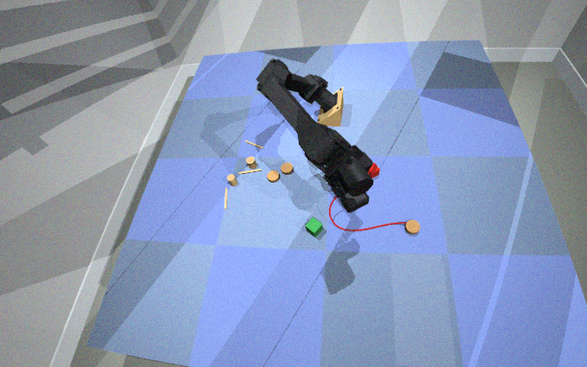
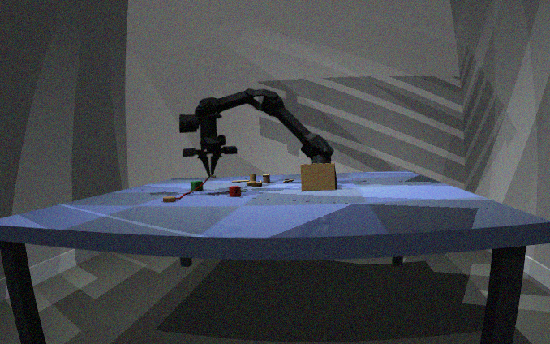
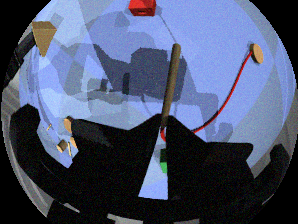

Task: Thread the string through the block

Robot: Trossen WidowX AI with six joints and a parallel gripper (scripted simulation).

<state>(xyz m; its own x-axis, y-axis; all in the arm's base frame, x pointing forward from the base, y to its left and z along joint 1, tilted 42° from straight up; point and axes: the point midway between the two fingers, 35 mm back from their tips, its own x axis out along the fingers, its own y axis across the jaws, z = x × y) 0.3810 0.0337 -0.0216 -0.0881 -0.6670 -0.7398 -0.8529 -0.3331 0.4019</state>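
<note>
The red cube is 11 cm behind my gripper tip, 10 cm to the left of it and 4 cm below it. From my gripper tip the other things lie so: thin wooden stick (1 cm to the left, 1 cm behind); green cube (8 cm ahead, 7 cm to the right, 4 cm below); round wooden button (20 cm to the left, 7 cm ahead, 5 cm below).
</note>
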